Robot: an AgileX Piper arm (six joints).
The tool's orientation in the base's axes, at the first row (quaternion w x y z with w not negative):
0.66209, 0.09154, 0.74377, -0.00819
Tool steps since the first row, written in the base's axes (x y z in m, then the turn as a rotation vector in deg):
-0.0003, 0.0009, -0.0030, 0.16, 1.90, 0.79
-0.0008, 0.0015, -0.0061, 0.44, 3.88, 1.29
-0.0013, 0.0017, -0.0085, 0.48, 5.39, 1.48
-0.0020, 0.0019, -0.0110, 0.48, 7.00, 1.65
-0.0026, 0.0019, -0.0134, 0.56, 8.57, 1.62
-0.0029, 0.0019, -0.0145, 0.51, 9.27, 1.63
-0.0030, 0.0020, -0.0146, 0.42, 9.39, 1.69
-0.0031, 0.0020, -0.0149, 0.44, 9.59, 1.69
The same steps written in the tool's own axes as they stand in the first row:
0.0031, 0.0005, 0.0000, -0.56, 1.98, -0.19
0.0063, 0.0007, -0.0002, -0.83, 4.02, -0.24
0.0087, 0.0006, -0.0005, -0.84, 5.53, -0.43
0.0113, 0.0004, -0.0009, -0.80, 7.13, -0.66
0.0137, 0.0000, -0.0012, -0.58, 8.68, -0.79
0.0148, -0.0001, -0.0013, -0.50, 9.37, -0.94
0.0150, -0.0001, -0.0014, -0.53, 9.48, -1.05
0.0153, -0.0001, -0.0015, -0.51, 9.68, -1.05

